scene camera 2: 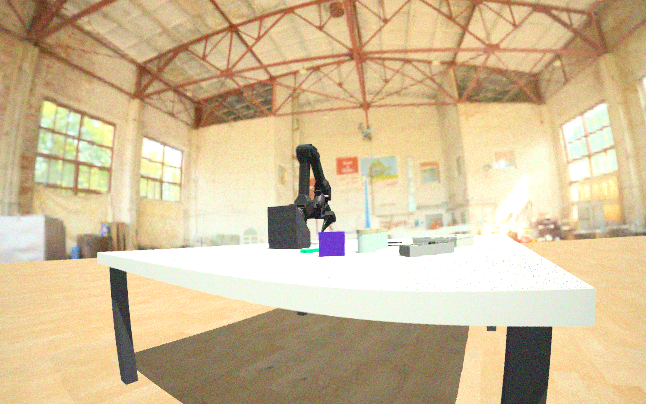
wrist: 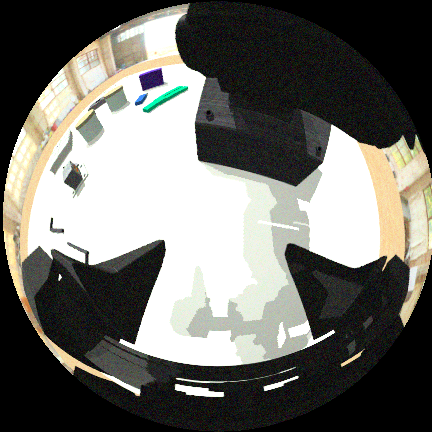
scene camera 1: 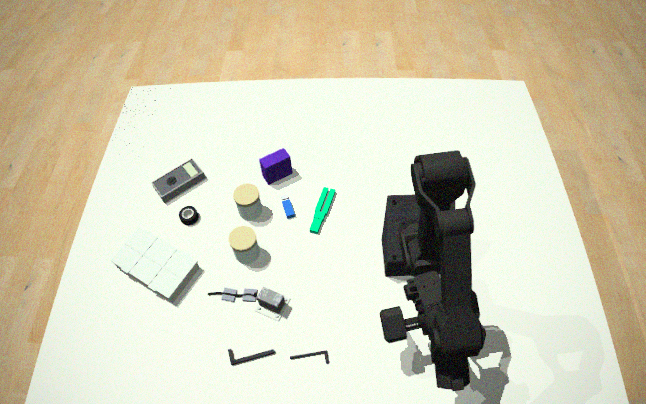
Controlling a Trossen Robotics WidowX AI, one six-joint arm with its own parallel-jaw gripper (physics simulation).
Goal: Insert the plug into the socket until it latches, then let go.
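Places are measured from the arm's base along level axes (x left, y back, z up), in millimetres.
Pixels of known places: gripper, fingertip midpoint: (scene camera 2: 312, 232) (wrist: 227, 248); arm's base at its link origin: (scene camera 2: 292, 221) (wrist: 264, 87) (scene camera 1: 415, 235).
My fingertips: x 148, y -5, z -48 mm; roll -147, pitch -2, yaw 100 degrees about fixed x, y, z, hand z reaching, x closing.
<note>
Ahead of a thing's pixels: the offset from my fingertips to its middle. "*": to the spot under its first point. Level surfaces: height alone.
A grey box-shaped connector housing on a light plate with screw holes @[dx -50, dy -313, dz -40 mm] (scene camera 1: 271, 298) (wrist: 73, 176) sits on the table, left of the arm in scene camera 1. A dark cable with two small grey blocks (scene camera 1: 229, 294) (scene camera 1: 250, 295) runs from its left side. Which part is the plug and which the socket, and whether they are joined, I cannot tell. My gripper (wrist: 227, 248) is open and empty, its fingers wide apart above the table. It is well to the right of the connector parts in scene camera 1. In scene camera 2 the connector parts cannot be made out.
Two round tins @[dx -304, dy -374, dz -27 mm] (scene camera 1: 246, 194) @[dx -182, dy -374, dz -27 mm] (scene camera 1: 243, 238), a purple box @[dx -416, dy -309, dz -28 mm] (scene camera 1: 276, 166) (scene camera 2: 332, 244), a blue stick @[dx -310, dy -280, dz -56 mm] (scene camera 1: 288, 208), a green tool @[dx -294, dy -195, dz -56 mm] (scene camera 1: 322, 210), a grey meter @[dx -401, dy -574, dz -48 mm] (scene camera 1: 179, 180), a black ring @[dx -289, dy -530, dz -53 mm] (scene camera 1: 182, 218), pale blocks @[* dx -137, dy -581, dz -28 mm] (scene camera 1: 156, 264) and two hex keys @[dx +60, dy -351, dz -58 mm] (scene camera 1: 252, 357) @[dx +79, dy -228, dz -60 mm] (scene camera 1: 310, 355) lie on the table @[dz -62 mm] (scene camera 1: 350, 120).
</note>
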